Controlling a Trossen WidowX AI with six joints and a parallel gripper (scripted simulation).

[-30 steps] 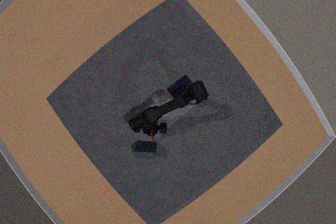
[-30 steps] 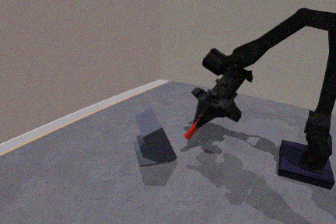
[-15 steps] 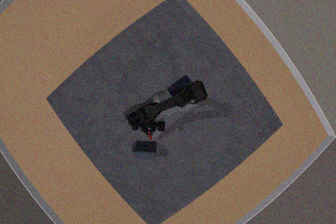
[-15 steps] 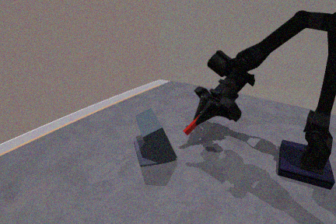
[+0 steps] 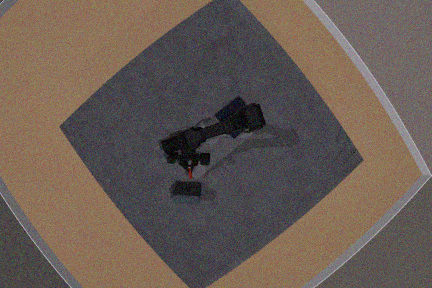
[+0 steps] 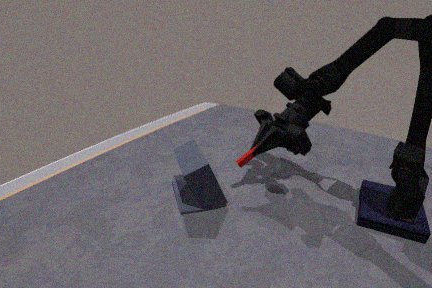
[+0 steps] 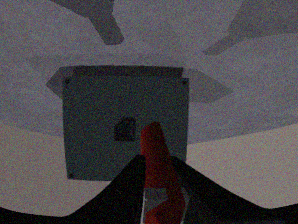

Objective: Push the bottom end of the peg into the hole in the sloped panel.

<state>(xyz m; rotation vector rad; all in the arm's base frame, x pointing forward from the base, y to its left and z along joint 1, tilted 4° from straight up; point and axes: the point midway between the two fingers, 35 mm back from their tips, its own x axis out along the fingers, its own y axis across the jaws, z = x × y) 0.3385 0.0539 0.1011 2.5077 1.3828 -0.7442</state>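
My gripper tip is 9 cm to the right of the sloped grey panel, 8 cm short of it and 5 cm above it. Round my gripper tip: red peg 1 cm to the right, 1 cm behind, 1 cm above.
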